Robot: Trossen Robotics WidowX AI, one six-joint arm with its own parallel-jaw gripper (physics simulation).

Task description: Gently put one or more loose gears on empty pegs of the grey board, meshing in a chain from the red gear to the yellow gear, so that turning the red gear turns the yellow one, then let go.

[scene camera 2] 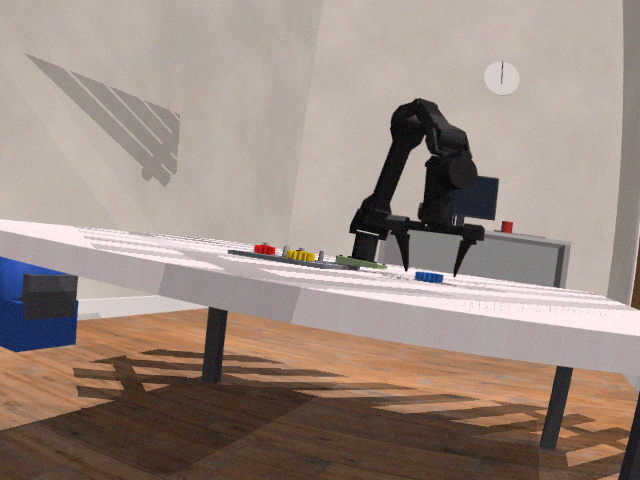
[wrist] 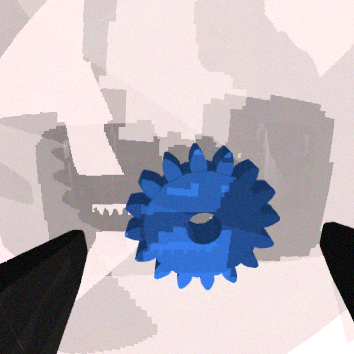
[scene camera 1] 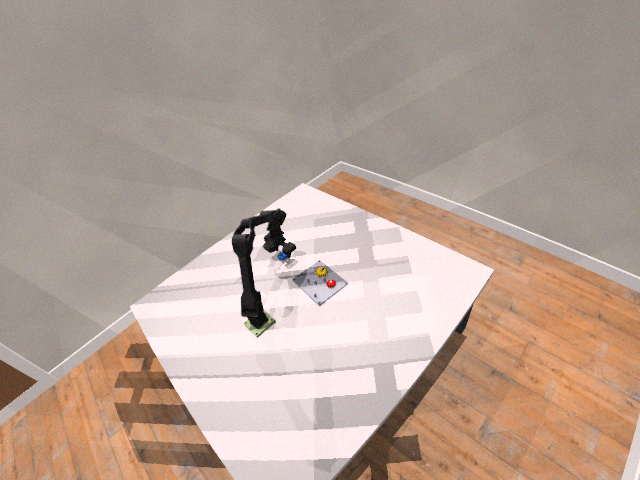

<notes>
My gripper [scene camera 2: 430,274] is open, holding nothing. Also in view: a blue gear [wrist: 238,202]. I also see a grey board [scene camera 2: 277,257].
My gripper is seen too in the wrist view [wrist: 207,240].
</notes>
